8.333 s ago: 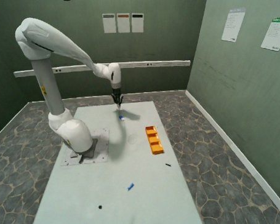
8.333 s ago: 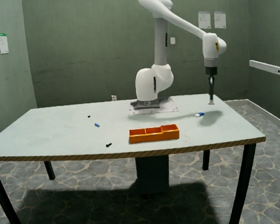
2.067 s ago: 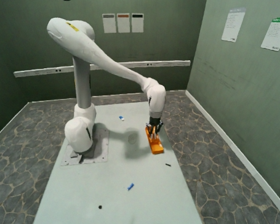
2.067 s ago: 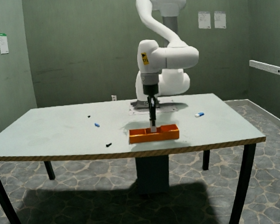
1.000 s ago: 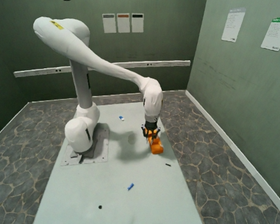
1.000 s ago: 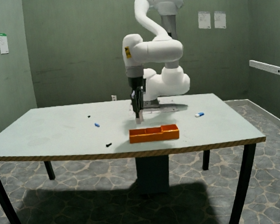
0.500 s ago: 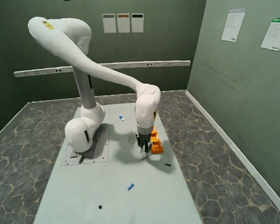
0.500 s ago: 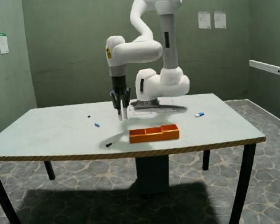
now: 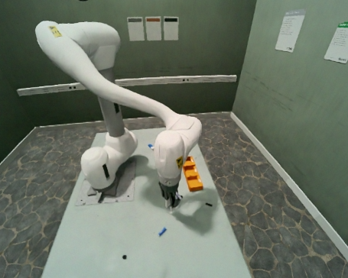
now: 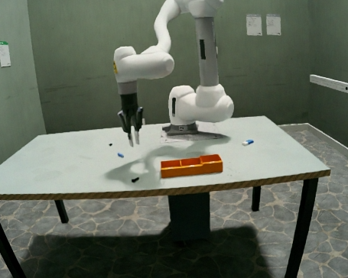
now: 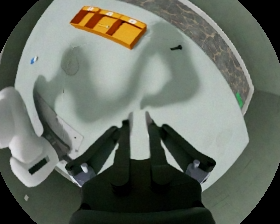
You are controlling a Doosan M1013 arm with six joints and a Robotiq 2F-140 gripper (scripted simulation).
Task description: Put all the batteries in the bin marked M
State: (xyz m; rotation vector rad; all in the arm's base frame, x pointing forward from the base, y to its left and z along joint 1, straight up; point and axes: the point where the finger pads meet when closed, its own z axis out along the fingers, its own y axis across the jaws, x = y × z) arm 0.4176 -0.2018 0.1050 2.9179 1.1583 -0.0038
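The orange bin is 270 mm to the left of my hand, 140 mm ahead of it and 80 mm below it. Round my hand: black dot-like piece: 210 mm behind, 200 mm to the right, 100 mm below; white object: 550 mm to the left, 140 mm behind, 100 mm below.
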